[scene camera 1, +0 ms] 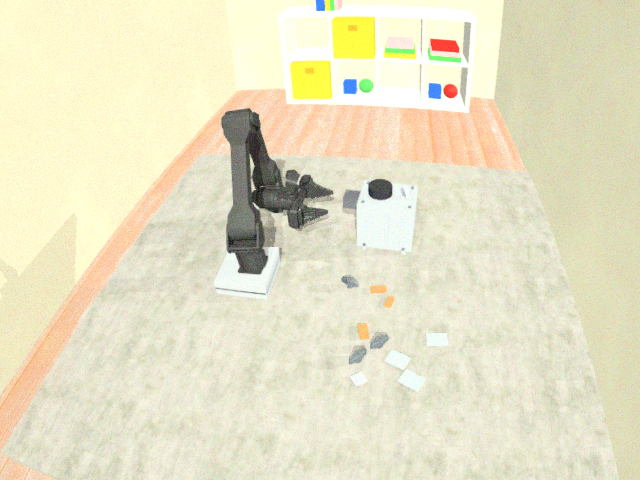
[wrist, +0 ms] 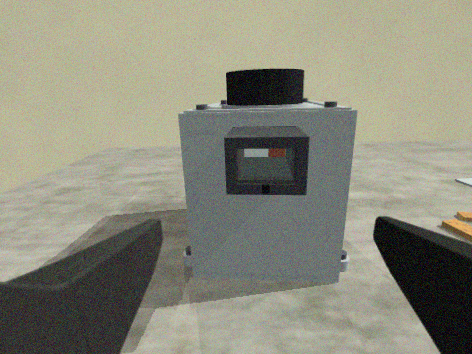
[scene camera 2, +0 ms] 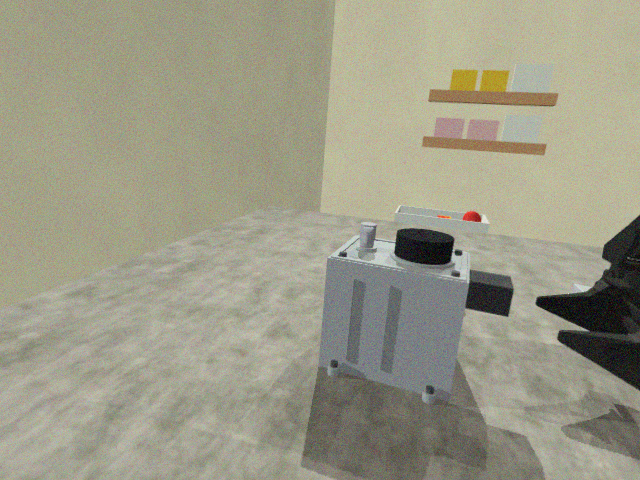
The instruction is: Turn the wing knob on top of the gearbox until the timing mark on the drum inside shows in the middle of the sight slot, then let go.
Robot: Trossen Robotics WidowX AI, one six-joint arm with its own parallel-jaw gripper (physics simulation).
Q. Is my gripper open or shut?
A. Open.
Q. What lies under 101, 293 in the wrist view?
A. My gripper.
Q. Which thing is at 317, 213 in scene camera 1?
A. My gripper.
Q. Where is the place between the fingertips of my gripper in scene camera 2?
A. At 546, 316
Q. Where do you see a gearbox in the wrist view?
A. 267, 173
